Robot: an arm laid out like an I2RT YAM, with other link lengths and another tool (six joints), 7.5 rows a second.
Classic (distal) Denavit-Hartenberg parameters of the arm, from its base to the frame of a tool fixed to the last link. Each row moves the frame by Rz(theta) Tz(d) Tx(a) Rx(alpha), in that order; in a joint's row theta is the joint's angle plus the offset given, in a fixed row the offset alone. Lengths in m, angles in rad.
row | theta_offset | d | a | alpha
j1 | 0 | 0.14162 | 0.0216 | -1.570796
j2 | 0 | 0 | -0.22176 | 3.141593
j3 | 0.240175 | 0 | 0.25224 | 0
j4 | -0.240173 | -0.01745 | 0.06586 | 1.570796
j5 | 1.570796 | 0.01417 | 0 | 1.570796
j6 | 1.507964 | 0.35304 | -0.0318 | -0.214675
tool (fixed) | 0 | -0.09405 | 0 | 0
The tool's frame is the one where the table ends.
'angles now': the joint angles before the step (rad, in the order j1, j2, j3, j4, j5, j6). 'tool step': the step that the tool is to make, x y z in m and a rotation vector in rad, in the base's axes. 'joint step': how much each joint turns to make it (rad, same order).
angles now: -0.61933, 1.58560, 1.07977, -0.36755, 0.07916, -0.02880
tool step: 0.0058, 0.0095, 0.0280, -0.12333, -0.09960, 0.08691
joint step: 0.00013, -0.15723, -0.19175, 0.19321, -0.03043, -0.09186
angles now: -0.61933, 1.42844, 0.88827, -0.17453, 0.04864, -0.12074
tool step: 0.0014, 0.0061, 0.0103, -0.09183, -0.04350, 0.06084
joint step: -0.00534, -0.07583, -0.12538, 0.14150, -0.02137, -0.07973
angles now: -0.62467, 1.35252, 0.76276, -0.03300, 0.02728, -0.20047
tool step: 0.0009, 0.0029, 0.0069, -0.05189, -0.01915, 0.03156
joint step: -0.00377, -0.03433, -0.05475, 0.06734, -0.01180, -0.04537
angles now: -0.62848, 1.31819, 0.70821, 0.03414, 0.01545, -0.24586
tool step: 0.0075, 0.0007, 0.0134, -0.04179, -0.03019, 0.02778
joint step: -0.00015, -0.00897, -0.01109, 0.05133, -0.01539, -0.02830
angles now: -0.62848, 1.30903, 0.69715, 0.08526, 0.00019, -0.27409
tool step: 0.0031, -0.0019, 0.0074, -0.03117, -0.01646, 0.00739
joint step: -0.00018, -0.00024, -0.00915, 0.04056, 0.00099, -0.01725
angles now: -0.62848, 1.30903, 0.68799, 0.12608, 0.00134, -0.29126
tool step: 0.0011, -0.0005, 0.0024, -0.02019, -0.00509, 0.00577
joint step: 0.00003, 0.00014, -0.01059, 0.02674, 0.00117, -0.01448
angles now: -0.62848, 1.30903, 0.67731, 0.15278, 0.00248, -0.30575
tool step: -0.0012, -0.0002, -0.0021, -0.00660, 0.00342, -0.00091
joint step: 0.00001, 0.00029, -0.01052, 0.01195, 0.00420, -0.00610
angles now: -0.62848, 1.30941, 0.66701, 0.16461, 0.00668, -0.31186
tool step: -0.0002, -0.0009, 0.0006, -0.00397, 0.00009, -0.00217
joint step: -0.00009, 0.00073, 0.00007, 0.00294, 0.00335, -0.00194
